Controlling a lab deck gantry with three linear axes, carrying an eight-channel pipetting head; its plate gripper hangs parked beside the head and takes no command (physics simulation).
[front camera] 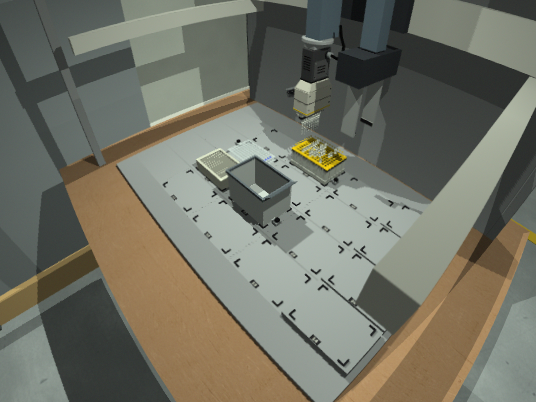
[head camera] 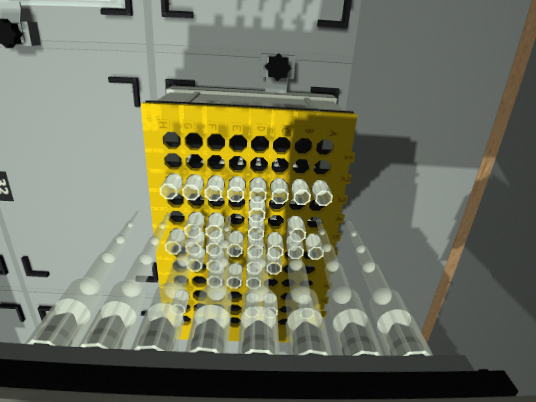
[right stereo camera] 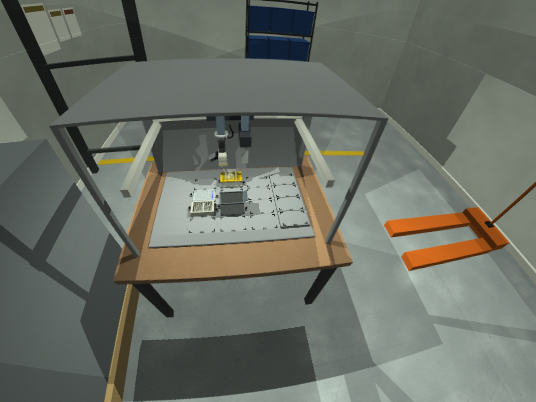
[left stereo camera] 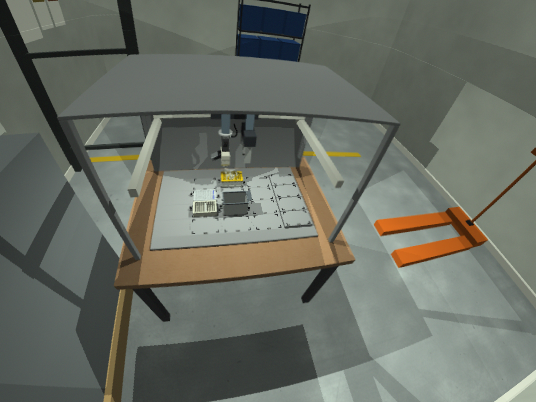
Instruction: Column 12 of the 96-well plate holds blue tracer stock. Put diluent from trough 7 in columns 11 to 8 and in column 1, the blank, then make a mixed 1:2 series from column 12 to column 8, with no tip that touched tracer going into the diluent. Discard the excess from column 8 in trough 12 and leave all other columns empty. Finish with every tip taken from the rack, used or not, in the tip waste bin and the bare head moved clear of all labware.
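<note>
The pipetting head (front camera: pixel 312 97) (left stereo camera: pixel 225 157) (right stereo camera: pixel 223 159) hangs above the yellow tip rack (front camera: pixel 301 148) (head camera: pixel 152 150) (left stereo camera: pixel 232 176). Eight clear tips (front camera: pixel 310 122) (head camera: pixel 258 330) are on it. The rack's first two rows of eight are empty, the third is full, and scattered tips stand in later rows. The 96-well plate (front camera: pixel 245 150) (left stereo camera: pixel 205 194) shows blue at its right end. The cream trough block (front camera: pixel 212 175) (right stereo camera: pixel 202 206) lies in front of it. The grey waste bin (front camera: pixel 245 197) (left stereo camera: pixel 236 209) stands to their right. The parked plate gripper (front camera: pixel 366 121) hangs right of the head; its finger spacing is unclear.
Black clamp knobs (front camera: pixel 277 220) (head camera: pixel 278 66) stand beside the bin and rack. Black corner brackets mark positions on the grey deck (front camera: pixel 295 270). Side beams (left stereo camera: pixel 320 152) (right stereo camera: pixel 315 152) and corner posts frame the deck; a dark back wall stands behind the head.
</note>
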